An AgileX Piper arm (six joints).
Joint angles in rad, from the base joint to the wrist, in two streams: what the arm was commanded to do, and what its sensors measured. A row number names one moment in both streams.
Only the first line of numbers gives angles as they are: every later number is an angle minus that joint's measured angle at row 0.
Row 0, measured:
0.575 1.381 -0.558 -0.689 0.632 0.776
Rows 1 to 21, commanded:
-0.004 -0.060 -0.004 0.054 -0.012 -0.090
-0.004 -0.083 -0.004 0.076 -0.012 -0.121
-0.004 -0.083 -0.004 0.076 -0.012 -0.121
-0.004 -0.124 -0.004 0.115 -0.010 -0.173
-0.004 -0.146 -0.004 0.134 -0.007 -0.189
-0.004 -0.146 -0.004 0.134 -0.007 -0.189
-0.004 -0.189 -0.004 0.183 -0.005 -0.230
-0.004 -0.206 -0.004 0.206 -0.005 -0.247
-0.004 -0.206 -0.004 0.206 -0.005 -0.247
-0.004 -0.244 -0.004 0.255 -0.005 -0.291
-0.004 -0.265 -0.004 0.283 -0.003 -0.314
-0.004 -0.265 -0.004 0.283 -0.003 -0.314
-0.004 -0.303 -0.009 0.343 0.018 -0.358
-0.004 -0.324 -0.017 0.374 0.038 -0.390
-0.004 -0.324 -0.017 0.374 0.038 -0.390
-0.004 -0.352 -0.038 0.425 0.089 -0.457
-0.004 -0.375 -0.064 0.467 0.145 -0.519
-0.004 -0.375 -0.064 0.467 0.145 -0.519
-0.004 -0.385 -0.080 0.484 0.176 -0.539
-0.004 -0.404 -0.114 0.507 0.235 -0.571
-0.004 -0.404 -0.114 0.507 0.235 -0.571
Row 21, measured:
0.000 -0.376 -0.074 0.464 0.150 -0.503
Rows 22 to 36, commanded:
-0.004 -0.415 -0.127 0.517 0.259 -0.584
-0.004 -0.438 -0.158 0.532 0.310 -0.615
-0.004 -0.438 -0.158 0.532 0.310 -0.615
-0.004 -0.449 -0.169 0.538 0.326 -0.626
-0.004 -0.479 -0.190 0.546 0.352 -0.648
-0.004 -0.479 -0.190 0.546 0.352 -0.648
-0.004 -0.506 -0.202 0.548 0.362 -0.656
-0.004 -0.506 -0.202 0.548 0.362 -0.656
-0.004 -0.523 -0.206 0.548 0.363 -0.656
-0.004 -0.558 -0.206 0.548 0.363 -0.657
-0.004 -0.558 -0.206 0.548 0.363 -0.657
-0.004 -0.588 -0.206 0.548 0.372 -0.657
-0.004 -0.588 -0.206 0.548 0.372 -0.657
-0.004 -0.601 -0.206 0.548 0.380 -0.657
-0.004 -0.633 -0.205 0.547 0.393 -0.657
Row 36, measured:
0.000 -0.594 -0.201 0.544 0.369 -0.647
